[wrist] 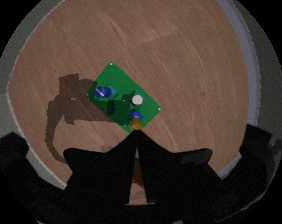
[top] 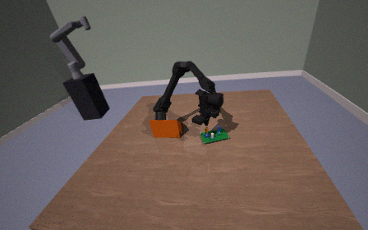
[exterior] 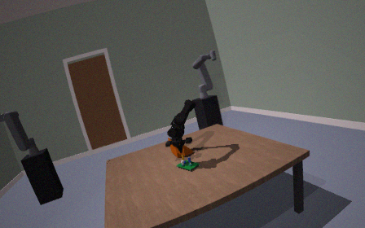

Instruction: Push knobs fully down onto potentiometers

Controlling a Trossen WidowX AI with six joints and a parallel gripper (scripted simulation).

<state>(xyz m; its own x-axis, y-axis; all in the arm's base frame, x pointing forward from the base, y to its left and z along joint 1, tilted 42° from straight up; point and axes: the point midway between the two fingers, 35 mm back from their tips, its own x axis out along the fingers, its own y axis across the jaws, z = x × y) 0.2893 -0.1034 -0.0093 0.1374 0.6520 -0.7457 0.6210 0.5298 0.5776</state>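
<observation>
My gripper tip is now 70 mm short of the blue knob, 10 mm to the right of it and 40 mm above it.
</observation>
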